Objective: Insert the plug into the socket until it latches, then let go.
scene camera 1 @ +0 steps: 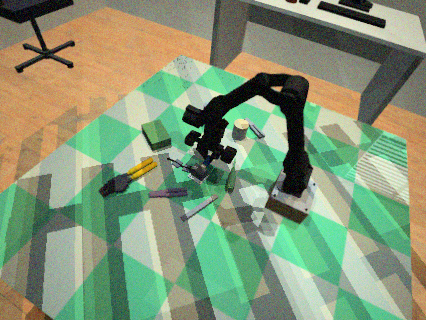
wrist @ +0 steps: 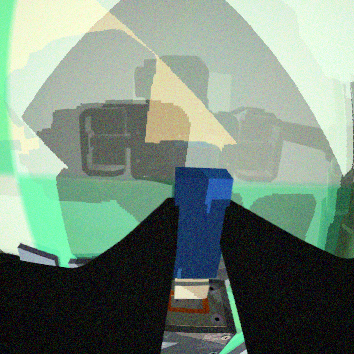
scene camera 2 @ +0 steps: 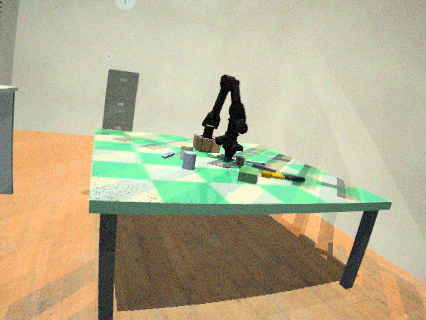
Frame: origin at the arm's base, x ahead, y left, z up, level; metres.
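Seen in the pictures: gripper, fingertip midpoint: (scene camera 1: pixel 208 160) (wrist: pixel 197 207) (scene camera 2: pixel 227 160); arm's base, origin of the base link: (scene camera 1: pixel 293 187) (scene camera 2: pixel 207 137).
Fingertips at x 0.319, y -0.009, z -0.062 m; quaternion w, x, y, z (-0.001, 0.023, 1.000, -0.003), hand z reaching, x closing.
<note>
Offsets run from my fingertips to a thing's top centre. "spot": to the spot under its first point.
The blue plug @[dx +0.001, dy +0.015, dz +0.013 m] (scene camera 1: pixel 206 161) (wrist: pixel 199 235) stands roughly upright between the fingers, with its pale tip pointing down at the socket. My gripper (scene camera 1: pixel 208 159) (scene camera 2: pixel 229 157) (wrist: pixel 197 207) is shut on the plug, low over the table. The socket @[dx +0.010, dy +0.069, dz +0.027 m] (scene camera 1: pixel 199 172) (wrist: pixel 218 304) is a dark grey block with an orange outline on its face. In the wrist view the pale tip shows over the upper part of that outline, outside the opening; whether it touches the face cannot be told. The fingers hide the socket's sides.
Around the socket lie a green bottle @[dx -0.105, dy +0.006, dz +0.010 m] (scene camera 1: pixel 230 179), a purple tool @[dx +0.063, dy +0.190, dz -0.005 m] (scene camera 1: pixel 168 193), a grey bar @[dx -0.058, dy +0.186, dz -0.007 m] (scene camera 1: pixel 199 208) and yellow-handled pliers @[spot: dx +0.191, dy +0.156, dz +0.003 m] (scene camera 1: pixel 142 169) (scene camera 2: pixel 272 175). A green block @[dx +0.245, dy -0.018, dz +0.023 m] (scene camera 1: pixel 156 135) (scene camera 2: pixel 248 175), a cream-topped cylinder @[dx -0.050, dy -0.207, dz +0.053 m] (scene camera 1: pixel 240 129) and a grey cylinder @[dx +0.114, dy -0.249, dz +0.053 m] (scene camera 2: pixel 189 160) stand farther off.
</note>
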